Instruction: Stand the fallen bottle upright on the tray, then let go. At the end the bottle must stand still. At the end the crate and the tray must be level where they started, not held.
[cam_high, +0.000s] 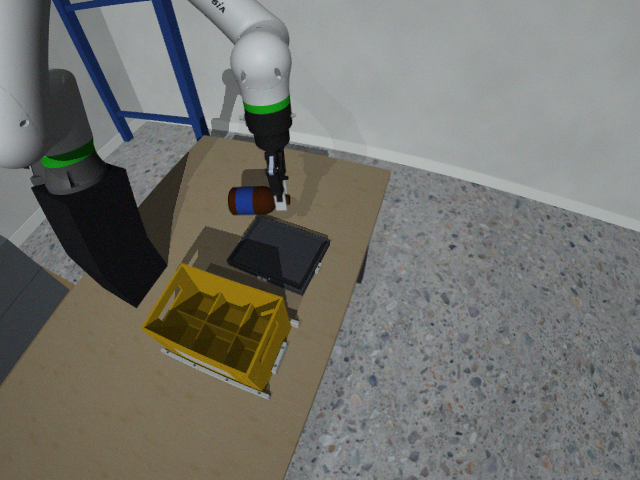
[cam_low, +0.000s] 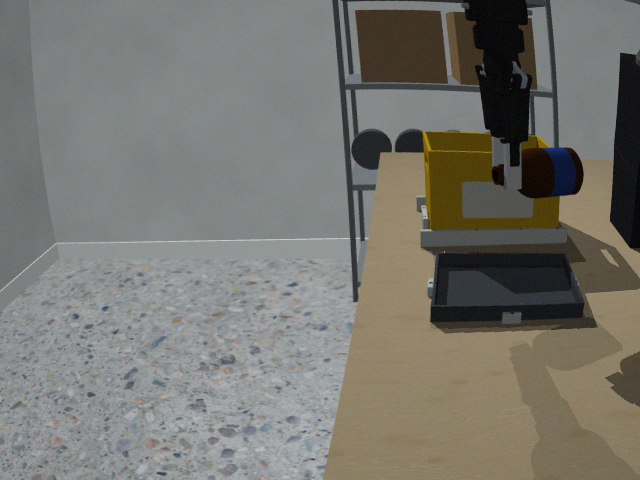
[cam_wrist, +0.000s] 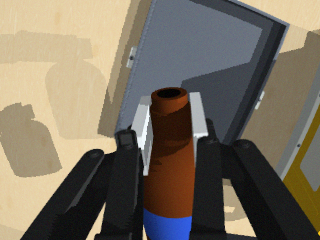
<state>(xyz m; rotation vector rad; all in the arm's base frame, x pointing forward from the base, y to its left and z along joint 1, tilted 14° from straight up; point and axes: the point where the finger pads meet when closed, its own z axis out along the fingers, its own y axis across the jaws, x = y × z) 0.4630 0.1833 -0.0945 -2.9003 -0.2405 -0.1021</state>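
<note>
Right now my hand is 6 cm past the brown bottle, 2 cm above it and 1 cm to the left of it. From my hand the other things lie so: dark grey tray 21 cm below, 4 cm to the right, 2 cm behind; yellow crate 33 cm to the right, 14 cm below, 8 cm behind.
</note>
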